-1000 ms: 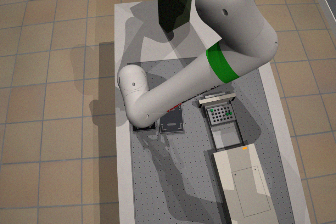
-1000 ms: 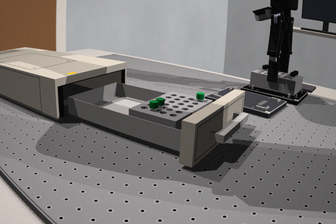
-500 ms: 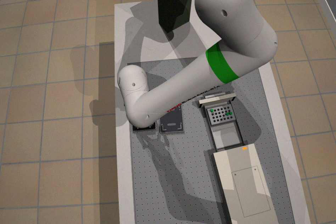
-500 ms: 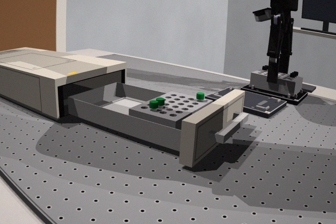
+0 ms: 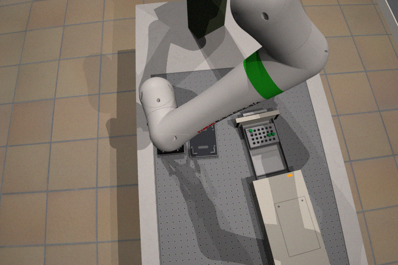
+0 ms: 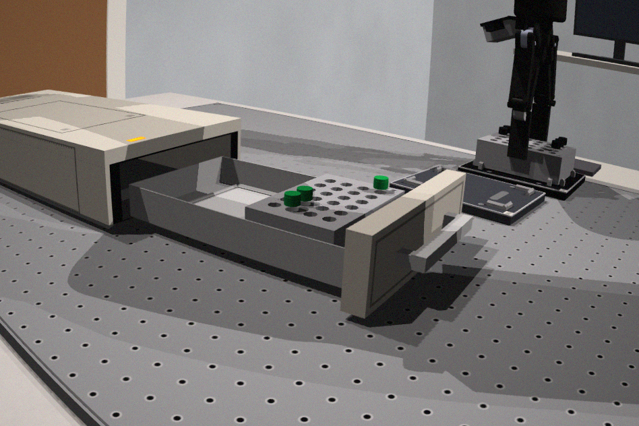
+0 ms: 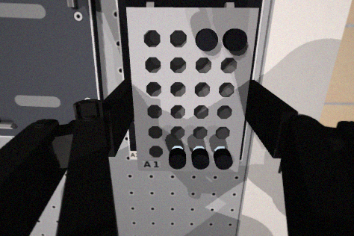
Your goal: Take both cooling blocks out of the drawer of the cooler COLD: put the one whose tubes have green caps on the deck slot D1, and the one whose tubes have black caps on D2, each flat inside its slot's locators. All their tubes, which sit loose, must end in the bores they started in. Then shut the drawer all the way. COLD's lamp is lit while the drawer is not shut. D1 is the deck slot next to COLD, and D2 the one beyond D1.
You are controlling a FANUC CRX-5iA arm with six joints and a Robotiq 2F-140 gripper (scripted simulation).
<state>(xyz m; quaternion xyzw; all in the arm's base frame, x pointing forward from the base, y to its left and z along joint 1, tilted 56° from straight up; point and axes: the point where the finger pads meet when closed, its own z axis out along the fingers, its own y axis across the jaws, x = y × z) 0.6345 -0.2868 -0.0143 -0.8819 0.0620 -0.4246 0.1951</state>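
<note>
My hand is 60 mm above the slot D2. Also, from my hand: slot D1: 140 mm to the left, 60 mm below, 10 mm ahead; drawer: 410 mm to the left, 50 mm ahead, 30 mm below.
</note>
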